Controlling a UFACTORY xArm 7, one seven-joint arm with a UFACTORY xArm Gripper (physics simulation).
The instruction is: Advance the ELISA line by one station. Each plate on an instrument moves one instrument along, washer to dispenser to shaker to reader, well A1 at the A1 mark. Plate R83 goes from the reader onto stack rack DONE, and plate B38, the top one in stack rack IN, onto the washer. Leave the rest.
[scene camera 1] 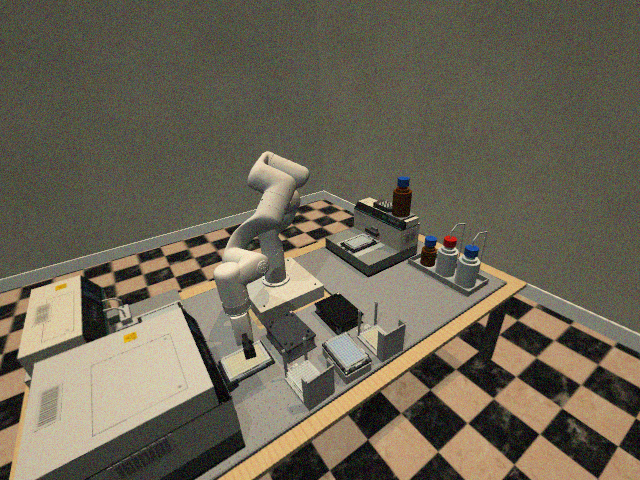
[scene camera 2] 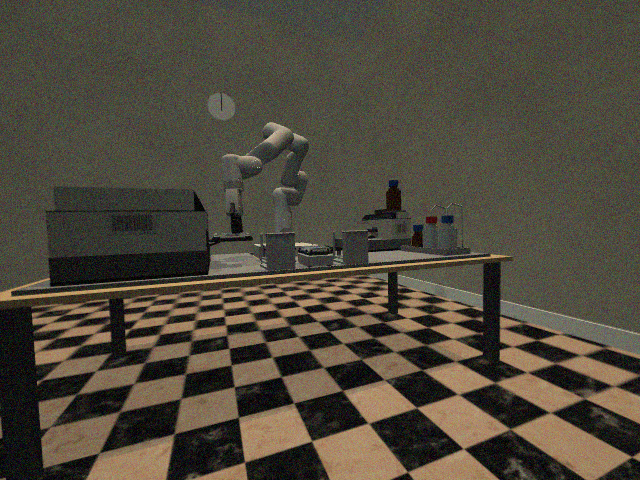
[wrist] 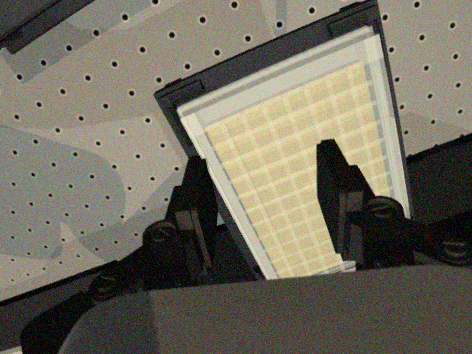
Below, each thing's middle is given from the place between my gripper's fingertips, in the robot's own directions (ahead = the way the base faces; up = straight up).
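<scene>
The bluish plate (scene camera 1: 343,347) is 6 cm below my hand, 24 cm to the left of it and 18 cm ahead of it. As for the pale yellow well plate (scene camera 1: 235,365), my hand is 3 cm to the left of the pale yellow well plate and 1 cm short of it.
</scene>
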